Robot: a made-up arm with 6 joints. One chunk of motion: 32 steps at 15 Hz.
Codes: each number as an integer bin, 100 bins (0 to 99) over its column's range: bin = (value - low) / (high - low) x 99, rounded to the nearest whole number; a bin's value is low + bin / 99 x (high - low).
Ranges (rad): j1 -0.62..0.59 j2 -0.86..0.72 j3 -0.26..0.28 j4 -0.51..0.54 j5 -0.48..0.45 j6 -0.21..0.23
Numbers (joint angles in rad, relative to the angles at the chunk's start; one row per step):
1: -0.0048 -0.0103 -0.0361 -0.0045 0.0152 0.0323
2: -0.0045 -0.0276 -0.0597 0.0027 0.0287 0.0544
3: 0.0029 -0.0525 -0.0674 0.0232 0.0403 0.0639
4: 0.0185 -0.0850 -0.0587 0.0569 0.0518 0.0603
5: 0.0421 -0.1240 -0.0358 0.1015 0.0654 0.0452
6: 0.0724 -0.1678 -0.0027 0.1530 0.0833 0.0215
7: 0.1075 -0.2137 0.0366 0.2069 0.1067 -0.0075
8: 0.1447 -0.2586 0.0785 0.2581 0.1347 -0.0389
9: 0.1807 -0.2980 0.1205 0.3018 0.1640 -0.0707
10: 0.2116 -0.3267 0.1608 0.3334 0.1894 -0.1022
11: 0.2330 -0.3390 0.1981 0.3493 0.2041 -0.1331
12: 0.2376 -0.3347 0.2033 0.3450 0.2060 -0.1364
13: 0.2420 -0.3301 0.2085 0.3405 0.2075 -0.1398
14: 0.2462 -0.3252 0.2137 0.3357 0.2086 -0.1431
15: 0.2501 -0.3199 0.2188 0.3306 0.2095 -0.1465
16: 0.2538 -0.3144 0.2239 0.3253 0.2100 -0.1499
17: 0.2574 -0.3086 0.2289 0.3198 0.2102 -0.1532
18: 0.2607 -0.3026 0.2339 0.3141 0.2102 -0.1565
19: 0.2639 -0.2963 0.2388 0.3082 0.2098 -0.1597
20: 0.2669 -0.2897 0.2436 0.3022 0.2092 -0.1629
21: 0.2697 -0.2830 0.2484 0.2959 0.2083 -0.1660
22: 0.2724 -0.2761 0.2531 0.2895 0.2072 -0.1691
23: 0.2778 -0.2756 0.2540 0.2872 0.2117 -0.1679
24: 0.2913 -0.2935 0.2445 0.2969 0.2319 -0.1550
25: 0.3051 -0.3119 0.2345 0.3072 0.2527 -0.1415
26: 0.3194 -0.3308 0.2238 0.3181 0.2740 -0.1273
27: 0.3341 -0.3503 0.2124 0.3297 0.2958 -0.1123
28: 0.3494 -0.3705 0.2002 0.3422 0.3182 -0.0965
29: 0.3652 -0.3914 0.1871 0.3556 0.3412 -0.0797
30: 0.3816 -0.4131 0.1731 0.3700 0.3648 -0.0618
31: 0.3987 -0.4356 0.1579 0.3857 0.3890 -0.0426
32: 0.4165 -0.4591 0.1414 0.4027 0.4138 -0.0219
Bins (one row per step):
1: 50 53 41 48 53 55
2: 50 52 37 48 54 59
3: 51 51 35 50 55 62
4: 52 49 37 53 57 61
5: 54 46 41 58 58 57
6: 57 43 47 63 60 52
7: 60 40 54 68 62 46
8: 63 38 62 72 65 38
9: 66 35 70 77 69 31
10: 68 33 77 80 71 24
11: 70 33 84 81 73 17
12: 70 33 85 81 73 17
13: 71 33 86 80 73 16
14: 71 34 87 80 73 15
15: 71 34 88 79 73 14
16: 71 34 89 79 73 14
17: 72 35 90 78 73 13
18: 72 35 91 78 73 12
19: 72 35 91 77 73 11
20: 73 36 92 77 73 11
21: 73 36 93 76 73 10
22: 73 37 94 75 73 9
23: 73 37 94 75 74 9
24: 75 35 92 76 76 12
25: 76 34 91 77 78 15
26: 77 33 89 78 80 19
27: 78 32 87 79 83 22
28: 79 31 84 80 85 26
29: 81 29 82 82 87 29
30: 82 28 79 83 90 33
31: 83 27 77 84 93 38
32: 85 25 74 86 95 42

